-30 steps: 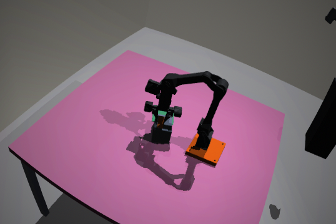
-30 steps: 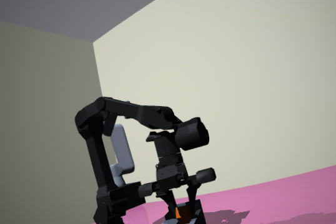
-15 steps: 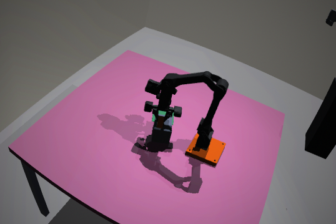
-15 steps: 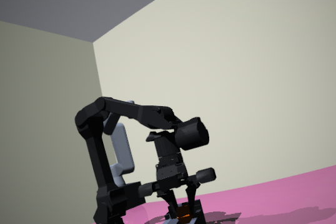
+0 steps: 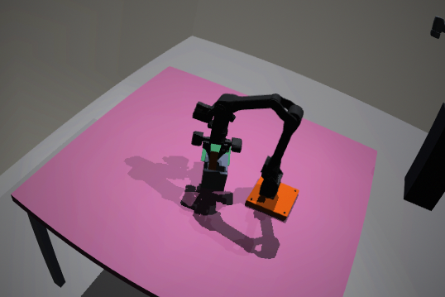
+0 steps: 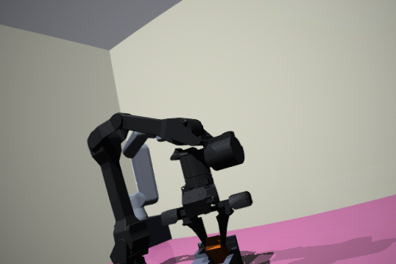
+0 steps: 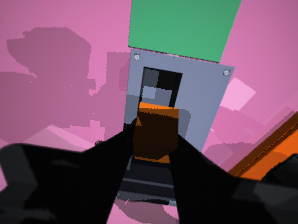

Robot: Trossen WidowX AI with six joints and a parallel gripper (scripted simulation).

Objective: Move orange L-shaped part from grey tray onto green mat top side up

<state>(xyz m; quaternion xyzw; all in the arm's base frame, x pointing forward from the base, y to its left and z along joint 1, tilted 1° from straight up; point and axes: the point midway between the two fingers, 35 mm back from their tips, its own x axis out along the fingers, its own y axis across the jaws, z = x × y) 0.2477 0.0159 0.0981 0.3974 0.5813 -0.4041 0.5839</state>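
Now: gripper tip 140 mm to the left of the green mat, 100 mm above it and 40 mm short of it. From my gripper tip the other things lie so: orange L-shaped part (30 mm to the left, 30 mm below, 30 mm behind).
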